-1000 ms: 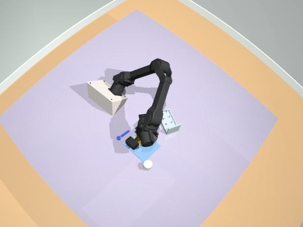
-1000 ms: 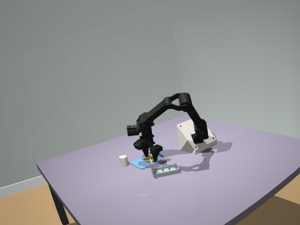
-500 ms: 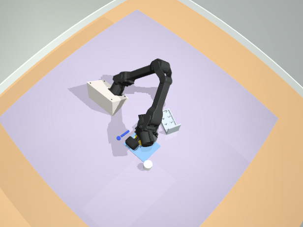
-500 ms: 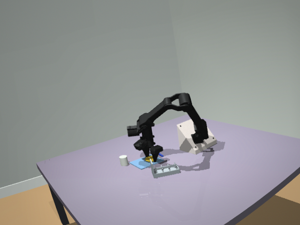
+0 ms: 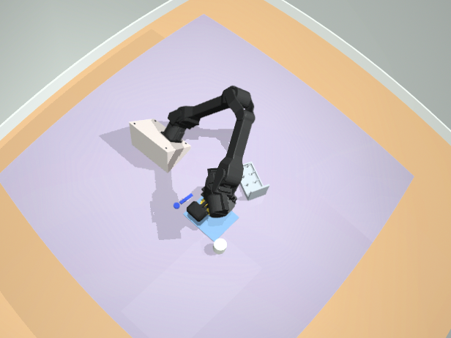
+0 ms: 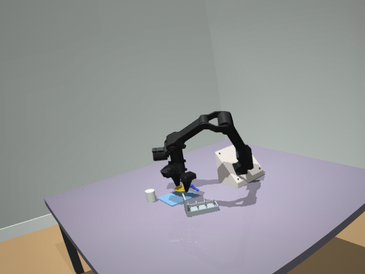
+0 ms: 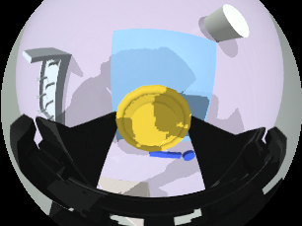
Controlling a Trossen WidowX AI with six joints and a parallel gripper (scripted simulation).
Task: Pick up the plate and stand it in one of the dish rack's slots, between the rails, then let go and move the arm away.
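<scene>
The grey dish rack is 1 cm ahead of my gripper tip, 19 cm to the left of it and 1 cm below it. Round my gripper tip: blue spoon: 8 cm behind, 6 cm to the right, 3 cm below; then yellow plate: 1 cm above; then white cup: 13 cm ahead, 7 cm to the right, 1 cm below.
</scene>
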